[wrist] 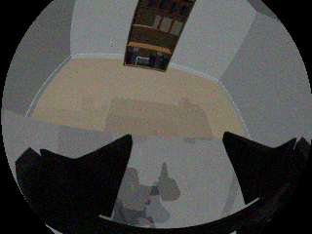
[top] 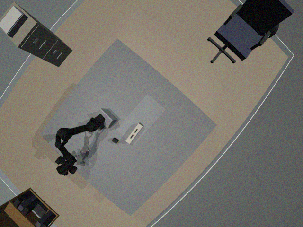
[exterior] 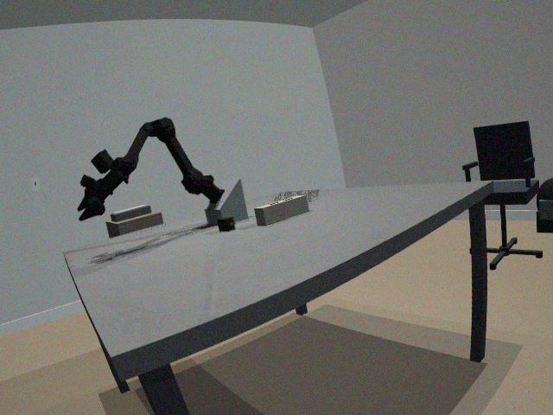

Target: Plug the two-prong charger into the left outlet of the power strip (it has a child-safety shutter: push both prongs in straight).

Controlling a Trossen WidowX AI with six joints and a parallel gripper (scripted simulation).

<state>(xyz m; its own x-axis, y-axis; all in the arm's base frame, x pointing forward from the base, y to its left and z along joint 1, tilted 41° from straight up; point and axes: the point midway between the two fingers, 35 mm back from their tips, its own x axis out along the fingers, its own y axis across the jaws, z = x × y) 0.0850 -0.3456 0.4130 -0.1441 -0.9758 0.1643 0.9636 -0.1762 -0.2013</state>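
Now: the two-prong charger 150 mm ahead of my gripper tip, 490 mm to the left of it and 140 mm below it.
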